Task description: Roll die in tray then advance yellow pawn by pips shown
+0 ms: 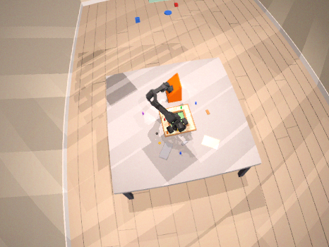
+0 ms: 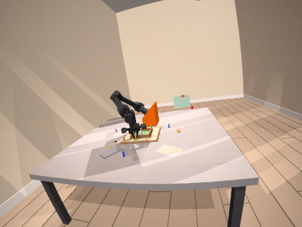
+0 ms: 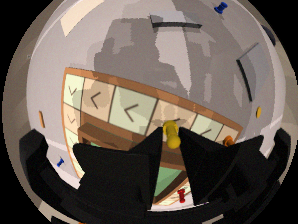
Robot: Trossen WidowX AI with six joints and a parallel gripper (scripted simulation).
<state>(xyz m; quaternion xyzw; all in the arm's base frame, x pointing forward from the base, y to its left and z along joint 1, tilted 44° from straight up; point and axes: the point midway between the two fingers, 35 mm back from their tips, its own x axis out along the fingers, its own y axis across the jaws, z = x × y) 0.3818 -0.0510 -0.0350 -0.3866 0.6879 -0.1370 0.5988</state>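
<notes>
Right now the grey die is 11 cm behind my gripper tip and 1 cm above it. Round my gripper tip: yellow pawn (1 cm above); then red pawn (13 cm behind, 10 cm to the right, 1 cm above); then green tray (11 cm behind, 2 cm to the left, 1 cm below).
</notes>
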